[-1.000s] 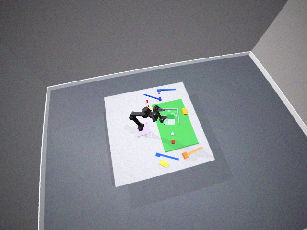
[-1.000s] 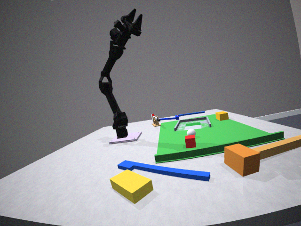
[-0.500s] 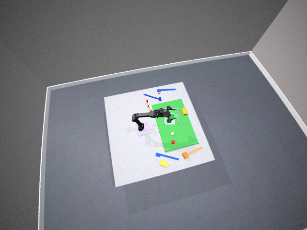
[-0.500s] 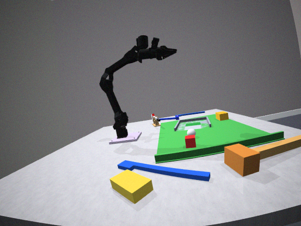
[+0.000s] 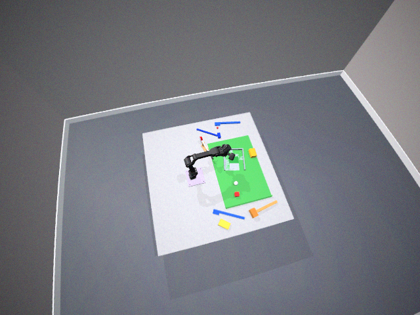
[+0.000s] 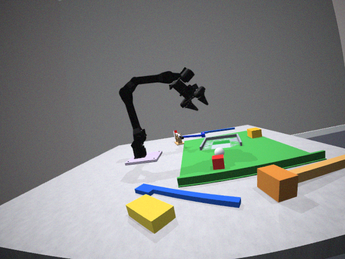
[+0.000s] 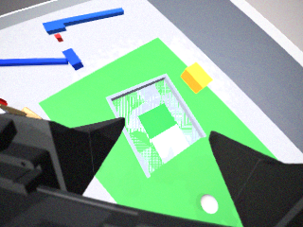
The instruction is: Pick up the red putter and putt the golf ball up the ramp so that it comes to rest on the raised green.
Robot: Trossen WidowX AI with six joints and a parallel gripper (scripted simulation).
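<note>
The red putter is 21 cm to the left of my gripper tip, 16 cm below it and 16 cm behind it. From my gripper tip the other things lie so: white golf ball: 25 cm to the right, 20 cm below, 1 cm behind; then green mat: 22 cm below, 11 cm to the right, 8 cm ahead; then tan stand: 23 cm to the left, 19 cm below, 16 cm behind.
</note>
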